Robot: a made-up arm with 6 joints. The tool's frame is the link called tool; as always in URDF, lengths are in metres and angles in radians. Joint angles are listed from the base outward.
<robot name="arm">
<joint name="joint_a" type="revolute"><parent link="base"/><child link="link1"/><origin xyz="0 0 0.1" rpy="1.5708 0 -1.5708"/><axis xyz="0 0 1"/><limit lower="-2.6" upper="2.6"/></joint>
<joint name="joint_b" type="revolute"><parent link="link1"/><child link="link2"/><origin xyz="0.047 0.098 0.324" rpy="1.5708 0 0"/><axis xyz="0 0 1"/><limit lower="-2.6" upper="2.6"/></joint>
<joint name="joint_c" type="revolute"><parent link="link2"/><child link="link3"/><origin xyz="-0.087 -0.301 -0.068" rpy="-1.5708 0 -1.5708"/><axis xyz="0 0 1"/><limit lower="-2.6" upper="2.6"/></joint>
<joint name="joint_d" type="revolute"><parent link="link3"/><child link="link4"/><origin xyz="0.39 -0.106 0.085" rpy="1.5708 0 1.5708"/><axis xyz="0 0 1"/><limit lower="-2.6" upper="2.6"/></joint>
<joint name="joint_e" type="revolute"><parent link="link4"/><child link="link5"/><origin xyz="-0.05 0.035 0.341" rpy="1.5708 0 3.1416"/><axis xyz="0 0 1"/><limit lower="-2.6" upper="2.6"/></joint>
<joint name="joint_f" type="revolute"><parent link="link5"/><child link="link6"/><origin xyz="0.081 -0.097 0.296" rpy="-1.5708 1.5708 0"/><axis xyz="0 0 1"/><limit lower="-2.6" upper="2.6"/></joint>
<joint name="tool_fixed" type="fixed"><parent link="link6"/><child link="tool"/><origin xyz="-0.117 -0.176 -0.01" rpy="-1.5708 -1.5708 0"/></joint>
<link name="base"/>
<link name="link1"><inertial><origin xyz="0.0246 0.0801 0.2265"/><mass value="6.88"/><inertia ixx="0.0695" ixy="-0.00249" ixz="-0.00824" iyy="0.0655" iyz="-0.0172" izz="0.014"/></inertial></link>
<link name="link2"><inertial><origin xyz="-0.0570 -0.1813 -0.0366"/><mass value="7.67"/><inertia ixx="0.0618" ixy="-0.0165" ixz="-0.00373" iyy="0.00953" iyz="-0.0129" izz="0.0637"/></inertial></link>
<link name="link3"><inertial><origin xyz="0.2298 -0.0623 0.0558"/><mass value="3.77"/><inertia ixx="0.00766" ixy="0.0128" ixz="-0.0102" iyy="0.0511" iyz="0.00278" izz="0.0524"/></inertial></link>
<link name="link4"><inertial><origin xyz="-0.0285 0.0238 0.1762"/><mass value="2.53"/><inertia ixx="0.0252" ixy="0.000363" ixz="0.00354" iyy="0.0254" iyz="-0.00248" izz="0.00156"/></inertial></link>
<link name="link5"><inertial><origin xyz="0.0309 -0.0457 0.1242"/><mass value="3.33"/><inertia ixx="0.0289" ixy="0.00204" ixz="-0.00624" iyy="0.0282" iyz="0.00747" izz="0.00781"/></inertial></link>
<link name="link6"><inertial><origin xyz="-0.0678 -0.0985 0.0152"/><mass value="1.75"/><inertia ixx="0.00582" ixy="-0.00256" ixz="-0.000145" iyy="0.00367" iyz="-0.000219" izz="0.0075"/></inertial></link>
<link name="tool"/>
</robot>
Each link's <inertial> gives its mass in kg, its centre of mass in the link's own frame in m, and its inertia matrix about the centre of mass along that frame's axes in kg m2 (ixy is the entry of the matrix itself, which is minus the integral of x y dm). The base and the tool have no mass. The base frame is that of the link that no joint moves.
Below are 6 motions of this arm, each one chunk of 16 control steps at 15 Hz.
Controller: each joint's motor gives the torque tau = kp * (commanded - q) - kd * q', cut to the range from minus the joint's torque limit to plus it. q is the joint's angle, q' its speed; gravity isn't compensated. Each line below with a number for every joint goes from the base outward.
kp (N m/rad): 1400 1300 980 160 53 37
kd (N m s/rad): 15 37 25 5.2 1.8 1
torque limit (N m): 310 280 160 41 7.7 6
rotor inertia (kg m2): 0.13 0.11 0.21 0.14 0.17 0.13
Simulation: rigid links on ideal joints. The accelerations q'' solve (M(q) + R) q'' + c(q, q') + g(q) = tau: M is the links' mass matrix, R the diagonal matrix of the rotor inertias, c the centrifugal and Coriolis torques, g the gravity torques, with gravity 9.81 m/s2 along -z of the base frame. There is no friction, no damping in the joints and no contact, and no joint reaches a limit. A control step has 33 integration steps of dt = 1/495 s. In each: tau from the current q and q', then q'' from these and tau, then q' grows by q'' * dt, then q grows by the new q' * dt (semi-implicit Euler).
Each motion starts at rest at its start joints. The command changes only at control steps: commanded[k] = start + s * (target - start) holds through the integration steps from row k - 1 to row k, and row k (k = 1, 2, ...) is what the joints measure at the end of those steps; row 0 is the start. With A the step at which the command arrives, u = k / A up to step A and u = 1 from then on. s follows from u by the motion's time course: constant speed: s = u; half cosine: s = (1 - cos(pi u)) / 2; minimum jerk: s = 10 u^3 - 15 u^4 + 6 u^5; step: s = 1 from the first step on.
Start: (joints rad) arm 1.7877 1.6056 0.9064 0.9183 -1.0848 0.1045
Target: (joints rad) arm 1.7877 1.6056 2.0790 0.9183 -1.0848 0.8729
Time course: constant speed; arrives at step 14
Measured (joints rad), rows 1 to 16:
1: 1.7720 1.6066 0.9734 0.9183 -1.0801 0.1401
2: 1.7874 1.6069 1.0651 0.9172 -1.0758 0.2172
3: 1.8274 1.6047 1.1780 0.9137 -1.0827 0.2996
4: 1.8771 1.6013 1.3019 0.9047 -1.1058 0.3665
5: 1.9182 1.6014 1.4234 0.8887 -1.1432 0.4244
6: 1.9356 1.6072 1.5297 0.8649 -1.1887 0.4857
7: 1.9245 1.6148 1.6129 0.8410 -1.2340 0.5499
8: 1.8921 1.6173 1.6747 0.8365 -1.2768 0.6060
9: 1.8543 1.6132 1.7266 0.8568 -1.2931 0.6484
10: 1.8270 1.6081 1.7836 0.8836 -1.2347 0.6823
11: 1.8197 1.6040 1.8557 0.9059 -1.1176 0.7188
12: 1.8328 1.6001 1.9436 0.9265 -1.0341 0.7682
13: 1.8580 1.5997 2.0441 0.9341 -1.0217 0.8361
14: 1.8818 1.6035 2.1494 0.9189 -1.0680 0.9175
15: 1.9205 1.6089 2.1874 0.8810 -1.1560 0.9916
16: 1.9245 1.6125 2.1899 0.8524 -1.2544 1.0152

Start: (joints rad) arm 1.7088 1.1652 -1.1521 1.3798 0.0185 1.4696
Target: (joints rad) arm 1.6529 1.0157 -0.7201 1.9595 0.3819 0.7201
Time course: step
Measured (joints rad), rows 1 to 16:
1: 1.6053 1.0376 -1.0053 1.4098 -0.0544 1.3907
2: 1.5384 0.9533 -0.8088 1.7439 -0.0689 1.0209
3: 1.6495 0.9132 -0.7496 2.1173 0.1899 0.4649
4: 1.7071 0.9331 -0.6552 2.1735 0.5042 0.0832
5: 1.7257 0.9829 -0.6383 2.1278 0.6968 -0.0283
6: 1.7018 1.0187 -0.6799 2.0298 0.7320 0.1359
7: 1.6460 1.0146 -0.7419 1.9148 0.6315 0.5120
8: 1.5967 0.9786 -0.8075 1.8637 0.4233 0.8533
9: 1.5815 0.9436 -0.8432 1.8797 0.2049 0.9056
10: 1.6005 0.9403 -0.8255 1.9086 0.0377 0.7073
11: 1.6387 0.9612 -0.7785 1.9314 -0.0457 0.5092
12: 1.6721 0.9845 -0.7376 1.9499 -0.0201 0.4432
13: 1.6814 0.9935 -0.7217 1.9688 0.1202 0.5459
14: 1.6644 0.9855 -0.7286 1.9912 0.3358 0.7469
15: 1.6416 0.9713 -0.7449 1.9942 0.4750 0.8474
16: 1.6329 0.9628 -0.7642 1.9620 0.4647 0.7819

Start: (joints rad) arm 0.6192 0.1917 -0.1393 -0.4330 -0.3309 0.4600
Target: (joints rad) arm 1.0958 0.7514 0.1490 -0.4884 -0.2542 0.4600
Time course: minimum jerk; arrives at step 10
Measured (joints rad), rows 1 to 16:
1: 0.6200 0.1791 -0.1584 -0.4201 -0.3289 0.4630
2: 0.6322 0.1637 -0.1788 -0.3597 -0.3075 0.4909
3: 0.6769 0.1823 -0.1707 -0.2807 -0.2478 0.5605
4: 0.7484 0.2565 -0.1298 -0.2411 -0.1721 0.6360
5: 0.8364 0.3803 -0.0690 -0.2644 -0.1005 0.6762
6: 0.9272 0.5272 0.0008 -0.3319 -0.0396 0.6331
7: 1.0116 0.6629 0.0686 -0.4106 -0.0187 0.4927
8: 1.0810 0.7585 0.1259 -0.4866 -0.0926 0.3532
9: 1.1278 0.7963 0.1666 -0.5496 -0.2719 0.2943
10: 1.1461 0.7748 0.1862 -0.5870 -0.4550 0.3285
11: 1.1382 0.7170 0.1777 -0.5762 -0.6183 0.4226
12: 1.1120 0.6624 0.1461 -0.5263 -0.7435 0.5280
13: 1.0835 0.6418 0.1110 -0.4688 -0.7786 0.6009
14: 1.0677 0.6586 0.0928 -0.4294 -0.6678 0.6103
15: 1.0680 0.6948 0.0960 -0.4155 -0.3990 0.5620
16: 1.0722 0.7268 0.1090 -0.4114 -0.1354 0.4917

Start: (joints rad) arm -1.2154 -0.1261 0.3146 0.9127 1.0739 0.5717
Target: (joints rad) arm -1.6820 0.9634 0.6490 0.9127 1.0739 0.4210
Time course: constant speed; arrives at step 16
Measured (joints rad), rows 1 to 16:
1: -1.2596 -0.0854 0.3133 0.9638 1.0578 0.5673
2: -1.2983 0.0124 0.3280 0.9859 1.0136 0.5644
3: -1.3353 0.1307 0.3610 0.9141 1.0155 0.5459
4: -1.3704 0.2499 0.3982 0.8215 1.1026 0.4973
5: -1.4033 0.3534 0.4291 0.7598 1.2240 0.4369
6: -1.4345 0.4309 0.4496 0.7428 1.3435 0.3995
7: -1.4650 0.4830 0.4626 0.7687 1.4502 0.4025
8: -1.4933 0.5206 0.4745 0.8166 1.5112 0.4337
9: -1.5183 0.5584 0.4922 0.8595 1.4855 0.4641
10: -1.5412 0.6081 0.5183 0.8825 1.3508 0.4739
11: -1.5649 0.6729 0.5478 0.8883 1.1428 0.4645
12: -1.5946 0.7459 0.5702 0.8846 1.0187 0.4459
13: -1.6309 0.8209 0.5852 0.8715 1.0393 0.4238
14: -1.6681 0.8951 0.5988 0.8583 1.1360 0.4000
15: -1.7001 0.9667 0.6159 0.8485 1.2103 0.3793
16: -1.7259 1.0340 0.6380 0.8449 1.2236 0.3669

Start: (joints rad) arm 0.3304 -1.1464 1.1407 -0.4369 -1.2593 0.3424
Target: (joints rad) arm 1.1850 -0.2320 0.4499 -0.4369 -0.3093 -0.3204
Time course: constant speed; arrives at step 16
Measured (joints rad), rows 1 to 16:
1: 0.3864 -1.1019 1.1328 -0.4787 -1.2408 0.3344
2: 0.4740 -1.0347 1.0566 -0.4995 -1.2140 0.2932
3: 0.5736 -0.9851 0.9621 -0.4370 -1.1450 0.2303
4: 0.6631 -0.9545 0.8791 -0.3501 -0.9943 0.1870
5: 0.7291 -0.9227 0.8184 -0.2872 -0.8000 0.1864
6: 0.7714 -0.8748 0.7799 -0.2682 -0.5946 0.2063
7: 0.7997 -0.8092 0.7558 -0.2855 -0.4043 0.1952
8: 0.8284 -0.7336 0.7340 -0.3223 -0.2671 0.1239
9: 0.8675 -0.6599 0.7040 -0.3613 -0.2156 0.0137
10: 0.9177 -0.5983 0.6637 -0.3820 -0.2761 -0.0837
11: 0.9750 -0.5519 0.6170 -0.3754 -0.4557 -0.1272
12: 1.0363 -0.5150 0.5711 -0.3754 -0.6149 -0.1181
13: 1.0937 -0.4787 0.5329 -0.3980 -0.6093 -0.1148
14: 1.1431 -0.4337 0.4990 -0.4087 -0.4810 -0.1593
15: 1.1889 -0.3756 0.4593 -0.3958 -0.3343 -0.2356
16: 1.2342 -0.3104 0.4114 -0.3780 -0.2308 -0.3020

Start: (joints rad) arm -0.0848 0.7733 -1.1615 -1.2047 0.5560 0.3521
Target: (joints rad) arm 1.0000 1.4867 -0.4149 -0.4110 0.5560 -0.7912
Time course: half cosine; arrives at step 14
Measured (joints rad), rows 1 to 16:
1: -0.1052 0.7834 -1.1518 -1.1973 0.5761 0.3424
2: -0.0983 0.7955 -1.1569 -1.1552 0.6610 0.3312
3: -0.0441 0.8337 -1.1433 -1.0670 0.7819 0.3220
4: 0.0483 0.9044 -1.0868 -0.9487 0.9249 0.2868
5: 0.1648 0.9852 -1.0047 -0.8506 1.0564 0.2036
6: 0.2898 1.0581 -0.9130 -0.7923 1.1475 0.0562
7: 0.4201 1.1240 -0.8194 -0.7453 1.1998 -0.1404
8: 0.5546 1.1931 -0.7276 -0.6872 1.2131 -0.3269
9: 0.6862 1.2692 -0.6400 -0.6195 1.1620 -0.4704
10: 0.8057 1.3472 -0.5610 -0.5548 1.0084 -0.5819
11: 0.9046 1.4182 -0.4967 -0.4998 0.7177 -0.6799
12: 0.9780 1.4761 -0.4550 -0.4520 0.4086 -0.7728
13: 1.0146 1.5116 -0.4287 -0.4257 0.1994 -0.8335
14: 1.0166 1.5186 -0.4218 -0.4232 0.0972 -0.8380
15: 0.9952 1.5028 -0.4335 -0.4170 0.1141 -0.8091
16: 0.9661 1.4809 -0.4559 -0.3823 0.2691 -0.7809

